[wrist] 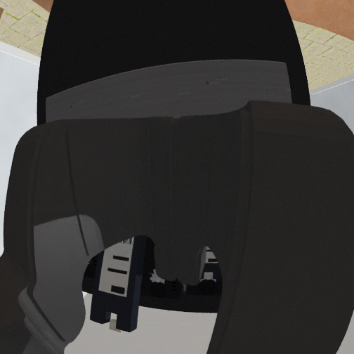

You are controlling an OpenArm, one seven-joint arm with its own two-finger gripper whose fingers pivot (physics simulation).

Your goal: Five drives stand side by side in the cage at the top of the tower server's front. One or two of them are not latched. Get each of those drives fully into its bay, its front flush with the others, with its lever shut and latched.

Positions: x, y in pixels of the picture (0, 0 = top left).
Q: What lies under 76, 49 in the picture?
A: A black tower server.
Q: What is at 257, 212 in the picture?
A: My gripper.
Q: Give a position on a drive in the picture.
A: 151, 285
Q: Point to a drive cage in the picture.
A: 173, 90
